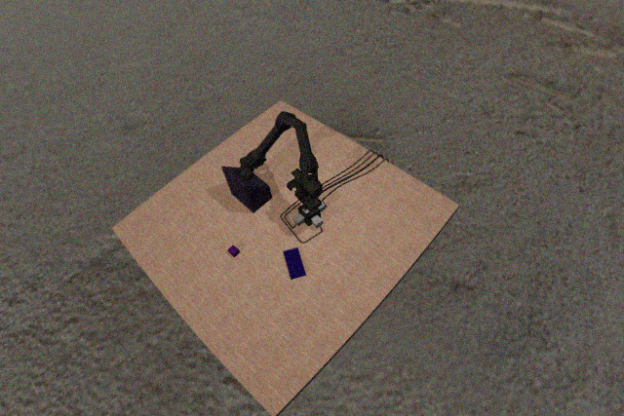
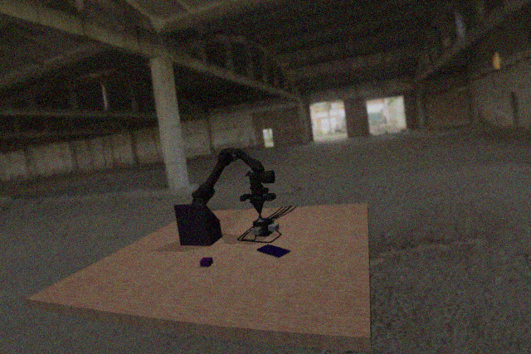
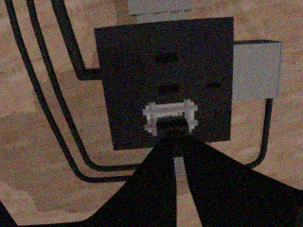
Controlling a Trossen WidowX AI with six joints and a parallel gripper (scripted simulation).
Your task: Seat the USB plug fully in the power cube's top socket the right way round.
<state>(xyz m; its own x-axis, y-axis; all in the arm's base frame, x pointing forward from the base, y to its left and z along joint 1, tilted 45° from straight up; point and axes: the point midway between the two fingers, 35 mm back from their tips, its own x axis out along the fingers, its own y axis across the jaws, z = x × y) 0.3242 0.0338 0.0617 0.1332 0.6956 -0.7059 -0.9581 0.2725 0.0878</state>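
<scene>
Right now the USB socket is 5 cm below my gripper tip. Also, from my gripper tip: flat blue slab 10 cm ahead, 23 cm to the right, 11 cm below; then small purple block 17 cm behind, 35 cm to the right, 10 cm below.
</scene>
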